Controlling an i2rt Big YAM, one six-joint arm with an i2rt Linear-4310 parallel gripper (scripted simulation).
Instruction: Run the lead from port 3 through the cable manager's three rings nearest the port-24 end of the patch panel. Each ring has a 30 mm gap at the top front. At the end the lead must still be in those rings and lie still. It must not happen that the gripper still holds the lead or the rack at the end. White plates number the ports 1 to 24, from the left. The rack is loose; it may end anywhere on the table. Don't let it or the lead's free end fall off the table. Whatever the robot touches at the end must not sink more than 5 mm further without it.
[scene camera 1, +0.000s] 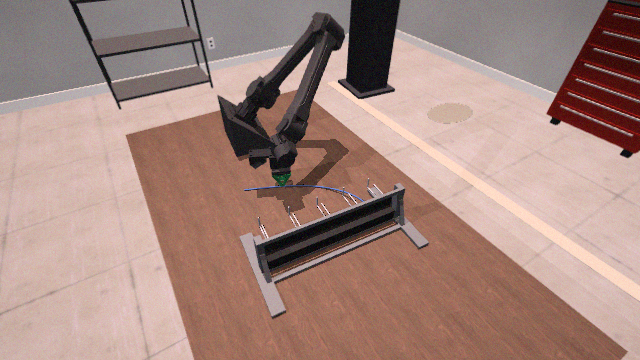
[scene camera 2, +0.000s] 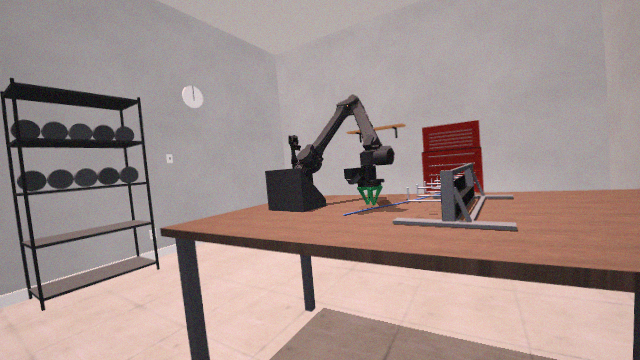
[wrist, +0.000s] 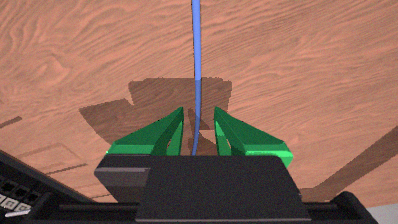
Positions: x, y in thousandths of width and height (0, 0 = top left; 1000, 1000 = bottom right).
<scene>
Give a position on a grey rack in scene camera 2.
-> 724, 535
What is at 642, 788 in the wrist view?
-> My gripper.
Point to a grey rack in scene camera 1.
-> At 441, 693
</scene>
